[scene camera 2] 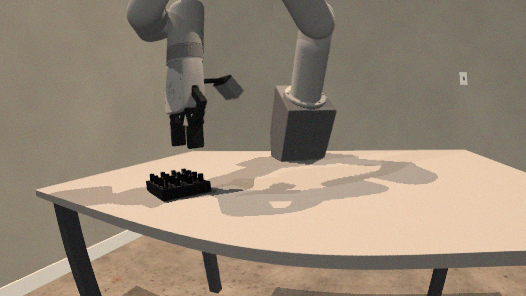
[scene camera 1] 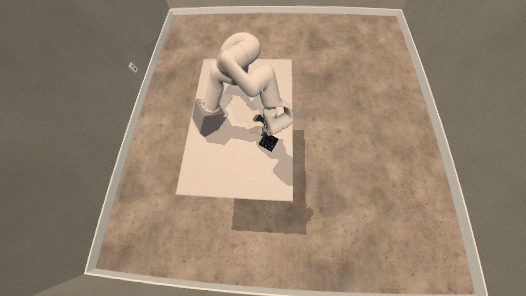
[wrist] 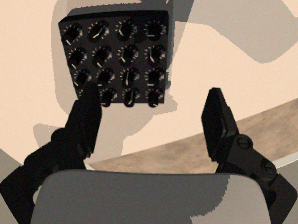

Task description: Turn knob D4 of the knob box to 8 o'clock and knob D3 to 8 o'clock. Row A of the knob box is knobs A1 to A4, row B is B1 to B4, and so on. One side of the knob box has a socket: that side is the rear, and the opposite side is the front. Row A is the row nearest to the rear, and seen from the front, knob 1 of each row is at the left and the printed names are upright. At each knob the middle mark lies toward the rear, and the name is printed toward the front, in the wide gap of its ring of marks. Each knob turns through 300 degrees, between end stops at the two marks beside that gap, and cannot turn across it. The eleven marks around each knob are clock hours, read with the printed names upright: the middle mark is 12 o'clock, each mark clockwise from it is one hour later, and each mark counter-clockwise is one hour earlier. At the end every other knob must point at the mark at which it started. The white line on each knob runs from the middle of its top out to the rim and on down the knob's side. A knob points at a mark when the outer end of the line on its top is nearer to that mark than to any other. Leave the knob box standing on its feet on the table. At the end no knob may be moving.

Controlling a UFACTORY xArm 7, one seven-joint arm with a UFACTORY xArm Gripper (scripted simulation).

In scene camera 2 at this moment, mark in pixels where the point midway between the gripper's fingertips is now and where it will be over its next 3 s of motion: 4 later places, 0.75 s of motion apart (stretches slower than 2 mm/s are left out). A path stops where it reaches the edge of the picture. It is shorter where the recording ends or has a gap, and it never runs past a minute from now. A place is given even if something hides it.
My gripper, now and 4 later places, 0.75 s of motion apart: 186, 146; 187, 152; 187, 162; 188, 172; 188, 176
